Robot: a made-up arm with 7 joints. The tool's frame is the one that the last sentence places. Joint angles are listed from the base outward.
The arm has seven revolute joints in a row. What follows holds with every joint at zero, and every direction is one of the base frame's.
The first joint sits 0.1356 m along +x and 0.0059 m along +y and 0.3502 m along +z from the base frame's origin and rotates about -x.
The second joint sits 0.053 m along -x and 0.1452 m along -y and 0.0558 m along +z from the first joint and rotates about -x.
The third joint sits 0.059 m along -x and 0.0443 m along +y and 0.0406 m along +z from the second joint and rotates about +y.
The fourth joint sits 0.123 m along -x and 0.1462 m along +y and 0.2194 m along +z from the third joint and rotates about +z.
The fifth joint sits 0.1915 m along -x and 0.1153 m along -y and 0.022 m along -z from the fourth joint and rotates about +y.
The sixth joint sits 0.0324 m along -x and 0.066 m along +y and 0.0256 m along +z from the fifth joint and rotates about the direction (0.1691, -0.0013, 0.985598).
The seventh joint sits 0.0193 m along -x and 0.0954 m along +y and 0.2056 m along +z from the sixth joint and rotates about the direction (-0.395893, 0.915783, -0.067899).
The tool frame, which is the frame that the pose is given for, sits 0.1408 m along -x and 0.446 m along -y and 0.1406 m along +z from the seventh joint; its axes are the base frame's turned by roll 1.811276, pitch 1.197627 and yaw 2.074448 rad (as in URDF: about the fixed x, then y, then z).
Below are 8 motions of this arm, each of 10 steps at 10 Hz.
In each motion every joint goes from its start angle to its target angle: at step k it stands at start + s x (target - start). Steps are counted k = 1, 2, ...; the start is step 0. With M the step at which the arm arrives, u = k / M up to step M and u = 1 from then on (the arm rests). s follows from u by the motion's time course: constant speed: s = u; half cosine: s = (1 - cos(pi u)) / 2; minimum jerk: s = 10 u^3 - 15 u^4 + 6 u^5.
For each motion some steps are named. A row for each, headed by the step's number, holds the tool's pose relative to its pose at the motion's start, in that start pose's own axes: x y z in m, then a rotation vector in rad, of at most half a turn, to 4 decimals.
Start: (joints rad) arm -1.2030 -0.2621 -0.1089 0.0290 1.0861 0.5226 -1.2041
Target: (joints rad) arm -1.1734 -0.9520 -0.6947 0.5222 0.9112 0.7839 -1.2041
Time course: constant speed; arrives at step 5
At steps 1, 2, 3, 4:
1: -0.0018 -0.0766 0.0169 -0.2117 0.0143 0.1373
2: 0.0081 -0.1400 0.0455 -0.4255 0.0179 0.2551
3: 0.0243 -0.1872 0.0821 -0.6396 0.0117 0.3505
4: 0.0420 -0.2174 0.1230 -0.8514 -0.0033 0.4209

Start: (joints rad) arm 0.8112 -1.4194 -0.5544 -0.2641 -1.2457 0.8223 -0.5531
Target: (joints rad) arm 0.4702 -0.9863 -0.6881 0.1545 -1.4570 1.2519 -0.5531
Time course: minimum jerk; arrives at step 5
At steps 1, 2, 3, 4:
1: 0.0012 -0.0129 -0.0061 -0.0462 -0.0135 0.0147
2: 0.0077 -0.0670 -0.0248 -0.2555 -0.0710 0.0737
3: 0.0166 -0.1283 -0.0309 -0.5546 -0.1444 0.1369
4: 0.0205 -0.1584 -0.0251 -0.7691 -0.1917 0.1670

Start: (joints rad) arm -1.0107 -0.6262 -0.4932 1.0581 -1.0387 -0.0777 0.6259
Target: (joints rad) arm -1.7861 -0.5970 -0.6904 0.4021 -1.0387 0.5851 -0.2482
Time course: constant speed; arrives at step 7
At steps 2, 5, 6, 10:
2: 0.1486 0.1057 -0.1398 -0.0114 -0.3911 -0.1532
5: 0.3638 0.2558 -0.2010 -0.0196 -0.8513 -0.4380
6: 0.4208 0.2992 -0.1906 -0.0196 -0.9688 -0.5402
10: 0.4677 0.3377 -0.1694 -0.0178 -1.0688 -0.6423

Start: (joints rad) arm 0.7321 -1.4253 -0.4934 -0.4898 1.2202 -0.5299 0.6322
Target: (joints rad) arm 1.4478 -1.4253 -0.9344 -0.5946 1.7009 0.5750 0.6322
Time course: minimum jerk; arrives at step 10
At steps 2, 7, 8, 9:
2: 0.0070 0.0063 0.0229 -0.0365 -0.0095 -0.0347
7: -0.0483 0.1430 0.3616 -0.4526 -0.0289 -0.6167
8: -0.0716 0.1706 0.4063 -0.4961 -0.0091 -0.7062
9: -0.0832 0.1843 0.4270 -0.5153 0.0027 -0.7485

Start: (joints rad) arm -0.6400 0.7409 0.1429 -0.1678 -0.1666 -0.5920 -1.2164
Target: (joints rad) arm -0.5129 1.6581 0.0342 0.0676 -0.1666 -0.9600 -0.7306
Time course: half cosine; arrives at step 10
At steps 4, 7, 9, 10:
4: -0.0414 0.1316 -0.0327 -0.2360 0.0923 -0.2215
7: -0.0513 0.2826 -0.1417 -0.5076 0.1501 -0.5384
9: -0.0424 0.3275 -0.2044 -0.6071 0.1514 -0.6713
10: -0.0408 0.3326 -0.2135 -0.6201 0.1506 -0.6893

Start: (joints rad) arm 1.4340 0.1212 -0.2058 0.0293 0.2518 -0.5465 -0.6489
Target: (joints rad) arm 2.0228 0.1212 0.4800 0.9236 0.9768 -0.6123 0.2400
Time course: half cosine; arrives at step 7
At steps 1, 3, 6, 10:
1: -0.0347 0.0129 0.0550 -0.0163 0.1180 -0.0312
3: -0.1105 0.1996 0.4844 -0.0698 0.9102 -0.3441
6: 0.4367 0.5669 0.9446 0.0168 2.0785 -1.1423
10: 0.5080 0.5824 0.9507 0.0296 2.1686 -1.2253

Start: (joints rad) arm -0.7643 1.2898 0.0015 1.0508 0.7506 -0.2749 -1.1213
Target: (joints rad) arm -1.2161 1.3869 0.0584 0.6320 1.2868 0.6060 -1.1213
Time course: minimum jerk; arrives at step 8
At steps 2, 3, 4, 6, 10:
2: 0.0236 -0.0220 -0.0049 0.0225 0.0106 0.0991
3: 0.0710 -0.0562 -0.0157 0.0585 0.0191 0.2731
4: 0.1482 -0.0918 -0.0337 0.1009 0.0125 0.5176
6: 0.3173 -0.1090 -0.0653 0.1556 -0.0481 0.9869
10: 0.3652 -0.1008 -0.0712 0.1649 -0.0741 1.1158

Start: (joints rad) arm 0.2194 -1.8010 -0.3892 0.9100 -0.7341 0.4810 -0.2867
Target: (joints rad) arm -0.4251 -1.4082 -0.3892 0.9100 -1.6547 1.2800 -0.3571
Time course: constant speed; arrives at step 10
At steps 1, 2, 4, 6, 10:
1: -0.0042 -0.0041 -0.0092 -0.1118 -0.0512 -0.0490
2: -0.0110 -0.0052 -0.0153 -0.2229 -0.0946 -0.1046
4: -0.0316 0.0047 -0.0215 -0.4405 -0.1570 -0.2344
6: -0.0585 0.0339 -0.0242 -0.6477 -0.1847 -0.3873
10: -0.1047 0.1549 -0.0363 -1.0066 -0.1285 -0.7502

